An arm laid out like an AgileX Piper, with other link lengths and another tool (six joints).
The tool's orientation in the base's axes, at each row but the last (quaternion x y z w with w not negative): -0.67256 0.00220 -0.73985 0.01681; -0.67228 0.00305 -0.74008 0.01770; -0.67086 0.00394 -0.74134 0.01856; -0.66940 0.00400 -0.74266 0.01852; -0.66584 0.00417 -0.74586 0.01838; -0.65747 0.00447 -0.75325 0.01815; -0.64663 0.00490 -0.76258 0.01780; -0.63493 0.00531 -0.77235 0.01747; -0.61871 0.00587 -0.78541 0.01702; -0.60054 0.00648 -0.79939 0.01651
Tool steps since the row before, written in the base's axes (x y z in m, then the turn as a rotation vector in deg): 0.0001 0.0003 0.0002 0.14 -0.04 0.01; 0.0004 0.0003 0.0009 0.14 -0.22 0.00; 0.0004 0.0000 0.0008 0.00 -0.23 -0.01; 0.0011 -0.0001 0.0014 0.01 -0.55 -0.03; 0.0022 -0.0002 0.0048 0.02 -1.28 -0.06; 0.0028 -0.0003 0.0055 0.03 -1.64 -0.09; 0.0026 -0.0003 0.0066 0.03 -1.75 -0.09; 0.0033 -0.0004 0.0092 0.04 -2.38 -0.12; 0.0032 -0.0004 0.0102 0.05 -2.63 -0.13; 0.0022 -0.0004 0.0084 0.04 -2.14 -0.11
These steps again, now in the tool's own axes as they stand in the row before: 0.0002 -0.0003 0.0001 0.00 0.04 0.14; 0.0008 -0.0003 0.0005 -0.01 0.22 0.14; 0.0008 0.0000 0.0005 0.00 0.23 -0.01; 0.0013 0.0001 0.0012 -0.01 0.55 0.00; 0.0045 0.0001 0.0027 -0.02 1.28 -0.01; 0.0051 0.0002 0.0035 -0.04 1.64 -0.01; 0.0061 0.0002 0.0036 -0.04 1.75 -0.01; 0.0084 0.0002 0.0050 -0.05 2.38 -0.02; 0.0092 0.0002 0.0055 -0.05 2.63 -0.01; 0.0075 0.0002 0.0044 -0.04 2.14 -0.01
